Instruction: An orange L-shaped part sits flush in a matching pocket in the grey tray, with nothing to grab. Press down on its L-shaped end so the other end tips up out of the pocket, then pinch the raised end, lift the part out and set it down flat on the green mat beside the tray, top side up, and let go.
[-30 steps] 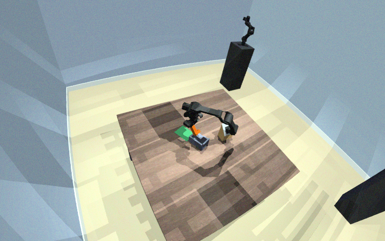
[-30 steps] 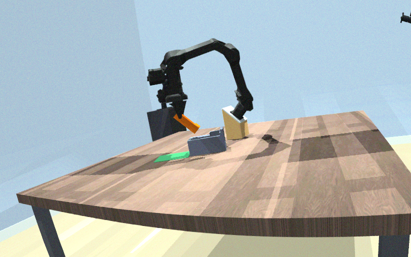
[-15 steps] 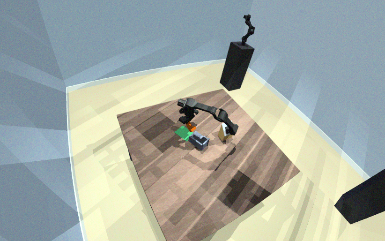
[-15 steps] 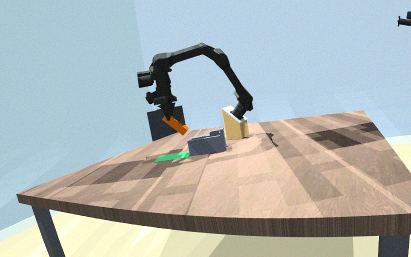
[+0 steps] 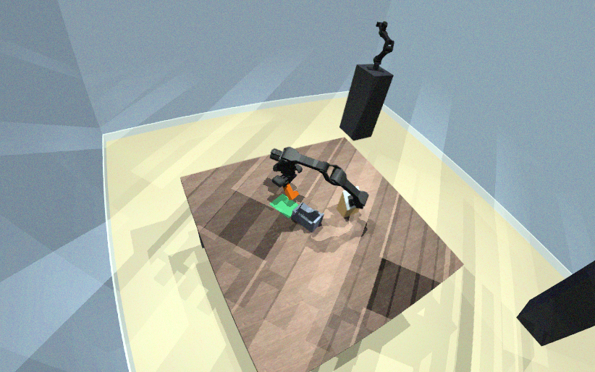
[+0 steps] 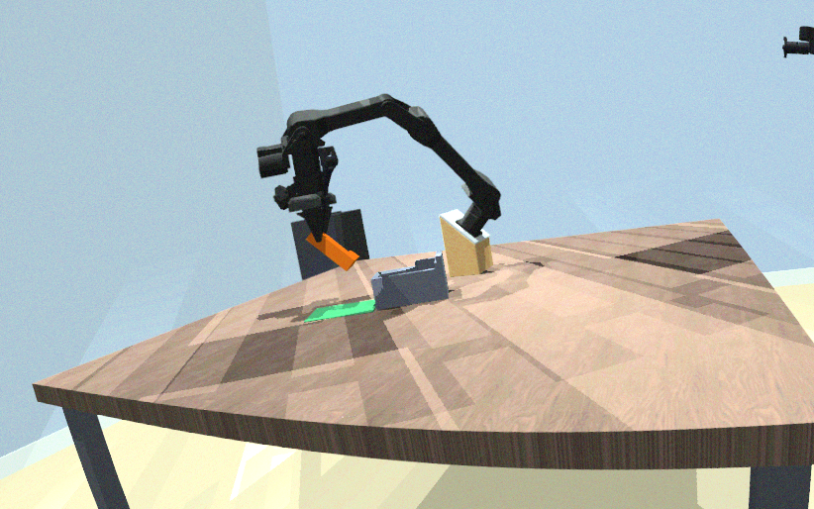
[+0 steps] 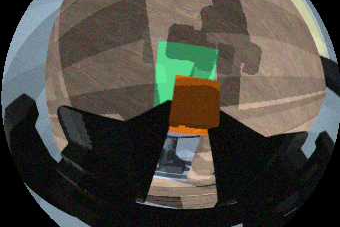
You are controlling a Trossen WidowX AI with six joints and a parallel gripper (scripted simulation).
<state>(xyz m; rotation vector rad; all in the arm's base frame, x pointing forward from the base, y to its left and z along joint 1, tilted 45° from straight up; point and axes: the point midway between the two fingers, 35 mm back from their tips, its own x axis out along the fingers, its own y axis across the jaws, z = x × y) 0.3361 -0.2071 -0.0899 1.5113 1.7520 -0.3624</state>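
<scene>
Now: the green mat 17 cm below my gripper tip, 2 cm to the left of it and 1 cm behind it. From my gripper tip the other things lie so: orange L-shaped part 3 cm below, 3 cm behind, 2 cm to the left.
</scene>
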